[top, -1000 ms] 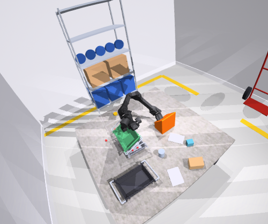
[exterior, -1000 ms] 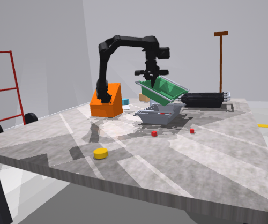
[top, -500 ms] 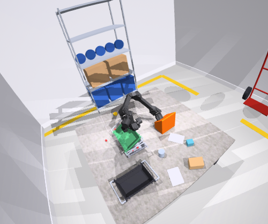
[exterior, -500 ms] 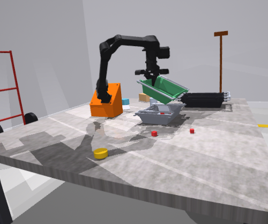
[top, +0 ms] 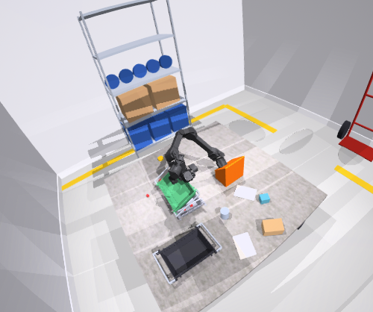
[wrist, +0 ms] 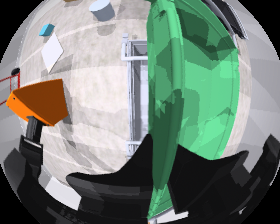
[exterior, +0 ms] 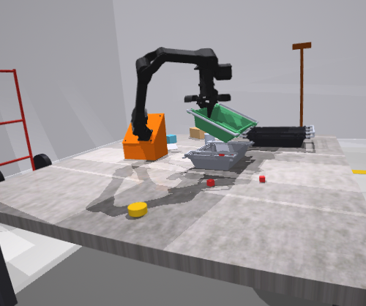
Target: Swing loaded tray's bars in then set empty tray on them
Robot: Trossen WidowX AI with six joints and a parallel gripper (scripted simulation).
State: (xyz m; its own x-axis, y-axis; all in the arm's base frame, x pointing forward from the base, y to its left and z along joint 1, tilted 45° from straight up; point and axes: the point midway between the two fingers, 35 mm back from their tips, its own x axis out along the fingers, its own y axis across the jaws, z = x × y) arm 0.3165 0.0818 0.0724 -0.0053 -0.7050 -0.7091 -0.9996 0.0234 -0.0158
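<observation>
The green tray lies 80 mm ahead of my gripper tip. Round my gripper tip: yellow disc: 520 mm to the right, 170 mm below, 10 mm behind; then blue cube: 390 mm behind, 350 mm to the left, 160 mm below; then grey cylinder: 280 mm to the left, 140 mm below, 100 mm behind.
</observation>
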